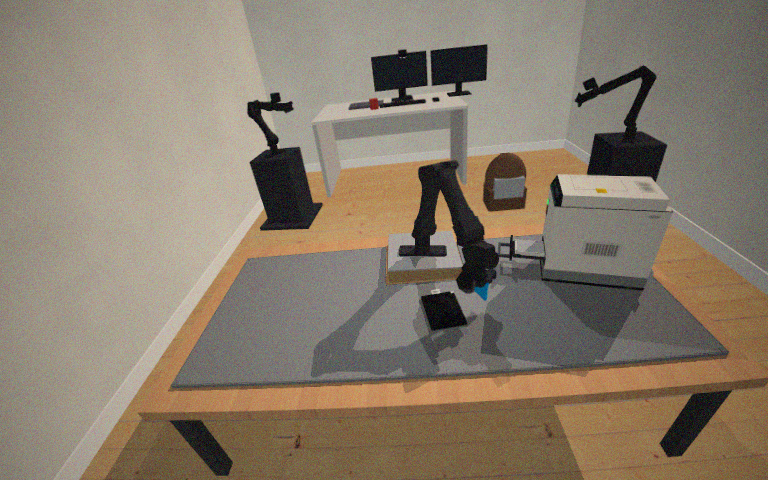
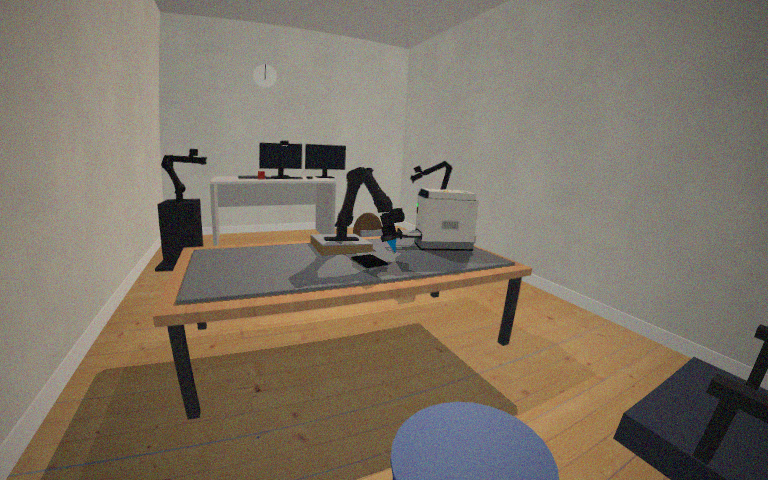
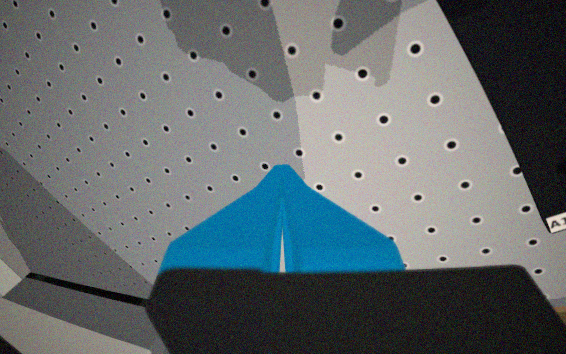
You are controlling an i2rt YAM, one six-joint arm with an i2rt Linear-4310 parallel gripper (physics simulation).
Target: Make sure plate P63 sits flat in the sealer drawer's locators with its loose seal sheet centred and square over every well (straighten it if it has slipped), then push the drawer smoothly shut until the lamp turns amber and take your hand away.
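Note:
The white sealer stands at the right of the table. Its drawer sticks out on the left side, with a dark handle at its end. A pale flat surface shows in the drawer, too small to tell the plate P63 or its seal sheet, or whether they are square. The lamp glows green. My gripper is shut and empty, its blue fingertips together above the mat, in front and to the left of the drawer handle, apart from it.
A black square slab lies on the grey perforated mat, left of my gripper. A label reading A1 shows beside it. The arm's base block stands behind the slab.

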